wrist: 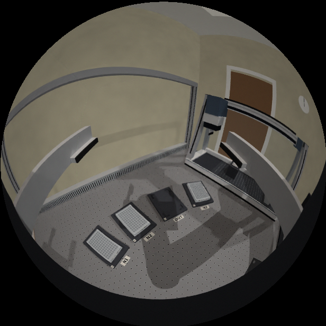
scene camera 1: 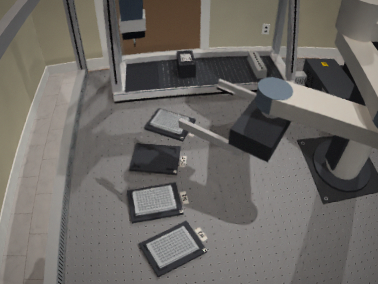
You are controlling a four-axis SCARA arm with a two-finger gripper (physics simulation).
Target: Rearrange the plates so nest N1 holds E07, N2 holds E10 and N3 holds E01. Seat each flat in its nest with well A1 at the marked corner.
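Frame: origin at the arm's base, x ahead, y left, z up, level; metres.
Seen in the pictures: gripper, fingertip midpoint: (scene camera 1: pixel 200 101); arm's base, link origin: (scene camera 1: pixel 341 167).
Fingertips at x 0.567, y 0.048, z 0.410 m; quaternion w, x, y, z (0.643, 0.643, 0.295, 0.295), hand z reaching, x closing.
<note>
Offsets run from my fingertips to a thing's top centre. "spot": to the spot under its first point.
Nest N1 @[spot: dx +0.141, dy +0.245, dz -0.383 m] (scene camera 1: pixel 159 270) holds a pale well plate @[dx +0.097, dy +0.175, dz -0.370 m] (scene camera 1: pixel 172 246) (wrist: pixel 105 244). Nest N2 @[dx +0.138, dy +0.007, dz -0.379 m] (scene camera 1: pixel 172 215) holds another plate @[dx +0.138, dy +0.007, dz -0.370 m] (scene camera 1: pixel 154 200) (wrist: pixel 132 221). Nest N3, nearest the framed deck, holds a third plate @[dx +0.059, dy -0.336, dz -0.370 m] (scene camera 1: pixel 169 121) (wrist: pixel 199 192). All three look flat; their E-codes and A1 wells are too small to read. The dark OUT nest @[dx +0.123, dy -0.172, dz -0.379 m] (scene camera 1: pixel 156 159) (wrist: pixel 166 203), between N2 and N3, bears no plate. My gripper (scene camera 1: pixel 201 103) (wrist: pixel 159 131) is open and empty, its fingers wide apart, raised above the table. In the scene view one fingertip overlaps N3's right edge.
A framed deck (scene camera 1: pixel 150 94) stands at the back, with a black block @[spot: dx -0.033, dy -0.565, dz -0.281 m] (scene camera 1: pixel 186 65) and a grey strip @[spot: dx -0.352, dy -0.579, dz -0.303 m] (scene camera 1: pixel 257 64) on it. A tool head @[dx +0.171, dy -0.564, dz -0.019 m] (scene camera 1: pixel 132 22) (wrist: pixel 216 112) hangs at its left. A dark box @[spot: dx -0.665, dy -0.444, dz -0.282 m] (scene camera 1: pixel 330 77) and the arm's base plate (scene camera 1: pixel 312 150) are at the right.
</note>
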